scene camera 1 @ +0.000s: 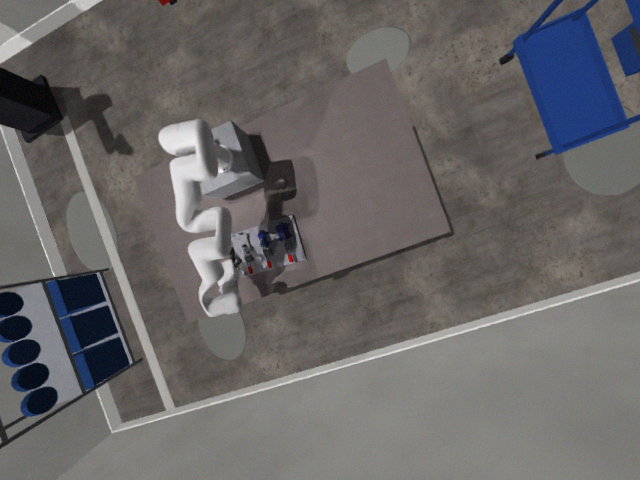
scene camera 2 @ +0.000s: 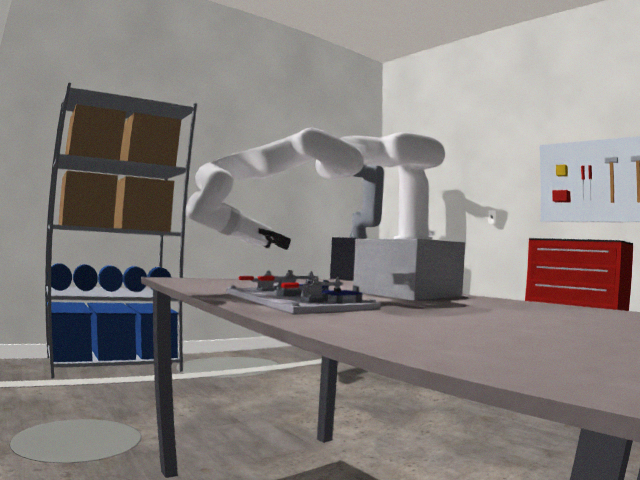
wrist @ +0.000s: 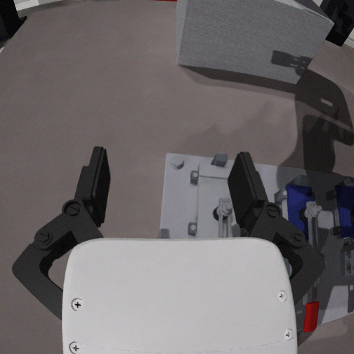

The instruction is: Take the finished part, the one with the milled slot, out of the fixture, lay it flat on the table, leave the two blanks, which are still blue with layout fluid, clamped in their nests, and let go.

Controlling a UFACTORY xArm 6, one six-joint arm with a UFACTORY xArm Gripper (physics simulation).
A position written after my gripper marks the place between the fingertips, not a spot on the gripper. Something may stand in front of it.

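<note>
My gripper visible, [scene camera 2: 279, 244] and [wrist: 171, 163]. Blue blank [wrist: 297, 195]. Finished part [wrist: 212, 184].
</note>
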